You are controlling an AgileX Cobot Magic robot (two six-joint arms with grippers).
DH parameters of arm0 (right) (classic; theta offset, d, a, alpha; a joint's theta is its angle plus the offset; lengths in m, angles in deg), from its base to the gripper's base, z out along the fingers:
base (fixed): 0 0 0 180
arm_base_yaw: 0 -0.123 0 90
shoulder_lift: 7.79 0 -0.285 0
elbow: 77.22 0 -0.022 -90
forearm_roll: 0 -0.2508 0 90
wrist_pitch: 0 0 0.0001 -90
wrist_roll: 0 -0.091 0 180
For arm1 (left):
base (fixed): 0 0 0 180
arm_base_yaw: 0 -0.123 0 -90
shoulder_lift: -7.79 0 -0.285 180
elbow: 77.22 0 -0.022 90
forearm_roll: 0 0.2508 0 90
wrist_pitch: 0 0 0.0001 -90
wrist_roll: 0 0.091 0 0
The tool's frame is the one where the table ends.
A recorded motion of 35 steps. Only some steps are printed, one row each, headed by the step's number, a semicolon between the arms.
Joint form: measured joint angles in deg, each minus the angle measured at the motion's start. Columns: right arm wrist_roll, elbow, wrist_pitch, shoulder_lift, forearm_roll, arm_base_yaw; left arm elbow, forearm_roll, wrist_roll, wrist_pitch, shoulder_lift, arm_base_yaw.
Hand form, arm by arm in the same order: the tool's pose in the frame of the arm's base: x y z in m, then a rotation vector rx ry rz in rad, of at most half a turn. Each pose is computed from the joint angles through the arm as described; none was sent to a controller.
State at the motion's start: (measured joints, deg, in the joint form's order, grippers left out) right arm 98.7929 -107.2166 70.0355 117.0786 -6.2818 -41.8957; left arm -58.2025 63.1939 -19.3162 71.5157 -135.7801 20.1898
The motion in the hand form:
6: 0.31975 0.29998 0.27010 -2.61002 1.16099 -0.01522; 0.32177 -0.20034 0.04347 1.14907 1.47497 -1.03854
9: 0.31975 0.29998 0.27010 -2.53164 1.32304 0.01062; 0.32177 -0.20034 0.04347 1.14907 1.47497 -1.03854
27: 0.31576 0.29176 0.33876 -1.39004 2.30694 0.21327; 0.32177 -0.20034 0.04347 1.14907 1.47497 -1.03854
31: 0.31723 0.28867 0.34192 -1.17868 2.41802 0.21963; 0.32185 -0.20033 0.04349 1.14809 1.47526 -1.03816
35: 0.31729 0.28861 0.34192 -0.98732 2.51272 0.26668; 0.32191 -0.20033 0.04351 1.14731 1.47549 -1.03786
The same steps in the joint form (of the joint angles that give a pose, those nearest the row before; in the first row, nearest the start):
6: -7.28 0.00 0.00 0.00 -0.15 -0.02; 0.00 0.00 -0.04 -0.05 0.00 0.00
9: -14.50 0.00 0.00 0.00 -0.15 -0.02; 0.00 0.00 -0.04 -0.05 0.00 0.00
27: -78.08 -6.61 0.06 -4.80 2.18 -0.03; 0.00 0.00 -0.04 -0.05 0.00 0.00
31: -88.52 -6.87 0.10 -5.08 4.38 -0.03; 0.00 -0.05 -0.04 -0.05 0.00 0.00
35: -97.60 -6.87 0.10 -5.08 4.43 -0.03; 0.00 -0.10 -0.04 -0.05 0.00 0.00

